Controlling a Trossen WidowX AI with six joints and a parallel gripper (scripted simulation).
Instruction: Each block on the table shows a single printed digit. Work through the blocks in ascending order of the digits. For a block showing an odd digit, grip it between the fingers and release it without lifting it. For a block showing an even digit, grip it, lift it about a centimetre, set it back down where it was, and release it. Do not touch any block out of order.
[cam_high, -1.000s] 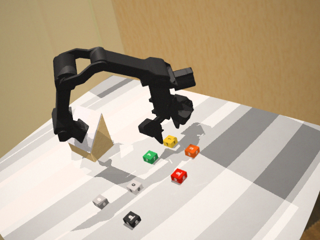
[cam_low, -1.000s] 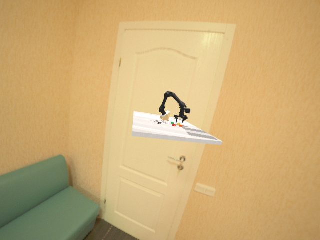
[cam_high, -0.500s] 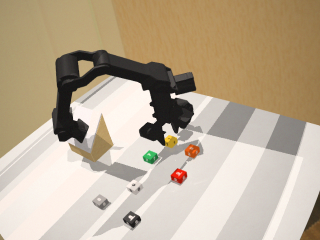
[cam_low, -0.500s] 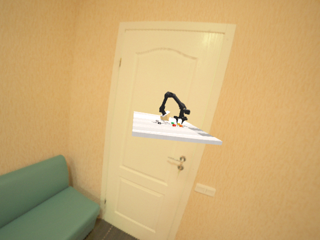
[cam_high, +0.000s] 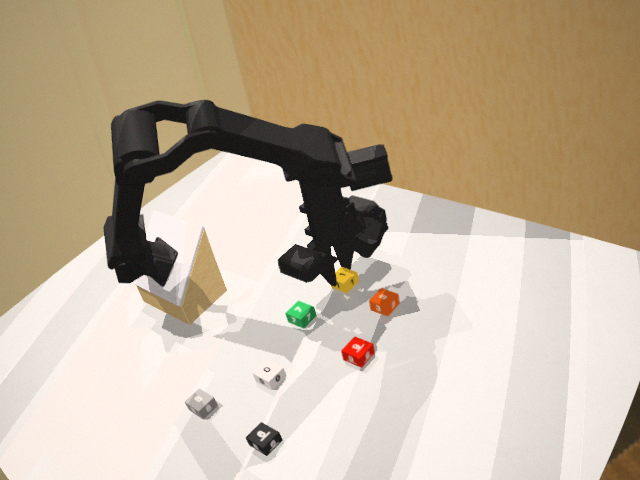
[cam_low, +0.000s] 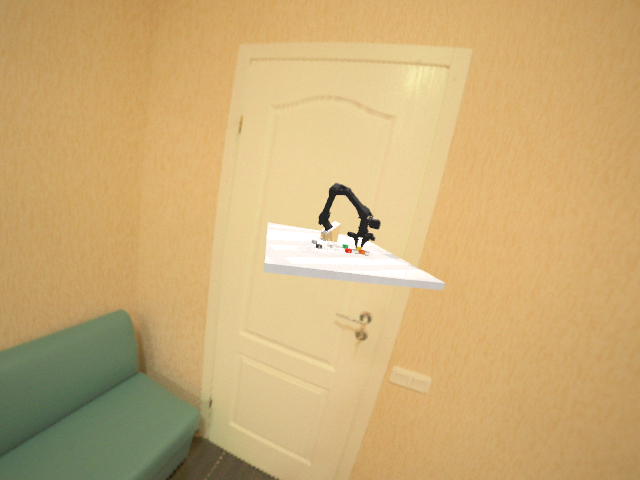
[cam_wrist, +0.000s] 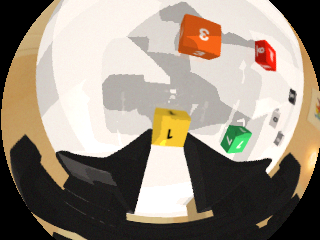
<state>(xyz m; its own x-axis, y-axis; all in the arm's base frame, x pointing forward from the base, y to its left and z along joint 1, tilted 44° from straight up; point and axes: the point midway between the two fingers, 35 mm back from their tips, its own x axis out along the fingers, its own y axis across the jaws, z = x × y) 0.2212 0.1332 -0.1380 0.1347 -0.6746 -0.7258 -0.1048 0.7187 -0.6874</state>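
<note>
Now: gripper tip 1 cm short of the yellow block. Also, from my gripper tip: green block (1 cm ahead, 10 cm to the right); orange block (10 cm ahead, 1 cm to the right); red block (13 cm ahead, 11 cm to the right).
</note>
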